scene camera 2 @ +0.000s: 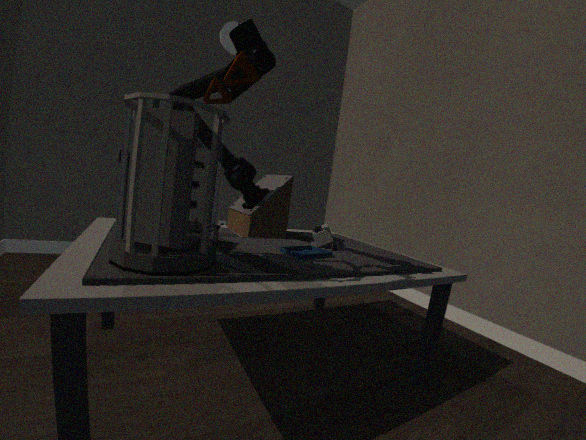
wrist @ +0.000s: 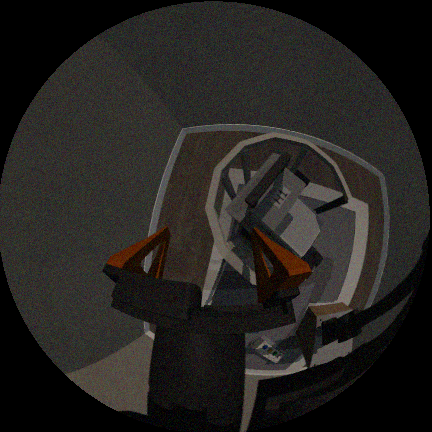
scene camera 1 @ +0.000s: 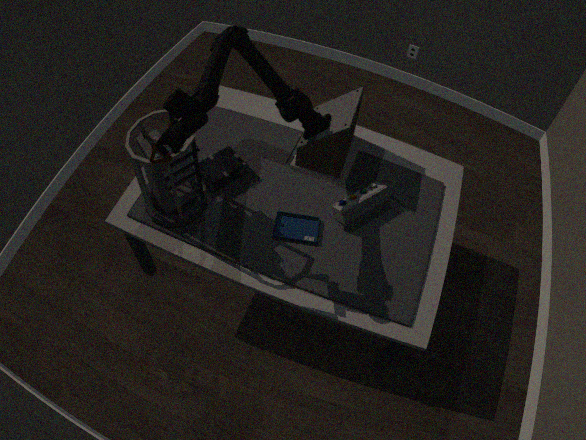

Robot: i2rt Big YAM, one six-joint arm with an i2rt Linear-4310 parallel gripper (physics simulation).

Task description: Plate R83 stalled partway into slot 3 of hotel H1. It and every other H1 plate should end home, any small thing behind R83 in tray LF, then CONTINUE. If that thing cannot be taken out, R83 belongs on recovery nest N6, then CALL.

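Frame: origin at the arm's base, x ahead, y left, z up, level; millimetres.
Where they show: gripper, between the fingertips: [scene camera 2: 214, 93] [wrist: 209, 231] [scene camera 1: 157, 152]; arm's base, origin of its link: [scene camera 2: 256, 199] [wrist: 328, 330] [scene camera 1: 318, 127].
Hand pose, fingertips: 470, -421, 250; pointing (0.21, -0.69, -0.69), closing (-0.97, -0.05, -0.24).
Note:
Things, the pixels of their top centre, and the offset from my fingertips, as dx, dy, dz. "*": a spot on its surface instead.
- Hotel H1, a spot on its surface: [wrist: 289, 189] * -105, -67, -50
- blue tray, centre of its top: [scene camera 2: 307, 249] [scene camera 1: 296, 226] -98, +425, -385
- sloped panel with coloured buttons, centre of its top: [scene camera 1: 363, 195] [scene camera 2: 323, 225] [wrist: 268, 355] -244, +636, -318
- dark low fixture, centre of its top: [scene camera 2: 196, 221] [scene camera 1: 219, 161] [wrist: 304, 258] -268, +87, -326
My gripper [scene camera 1: 162, 149] [scene camera 2: 218, 101] [wrist: 209, 231] is open and empty, with its orange fingers tilted at the top rim of a round cage [scene camera 1: 129, 142] [scene camera 2: 150, 95] [wrist: 212, 200]. Hotel H1 [wrist: 289, 189] stands inside the cage, and its label shows in the wrist view. Dark slots show through the cage posts in both scene views. Plate R83, slot 3 and any small thing behind the plate cannot be made out in the dim light. A blue tray [scene camera 1: 298, 228] [scene camera 2: 306, 252] lies on the mat; its small label is unreadable. Nest N6 cannot be identified.
A sloped panel with coloured buttons [scene camera 1: 360, 197] [scene camera 2: 323, 239] [wrist: 270, 350] stands right of the blue tray; its labels are unreadable. The arm rises from a wedge-shaped box [scene camera 1: 325, 156] [scene camera 2: 271, 215] at the back. A dark low fixture [scene camera 1: 227, 171] sits beside the cage.

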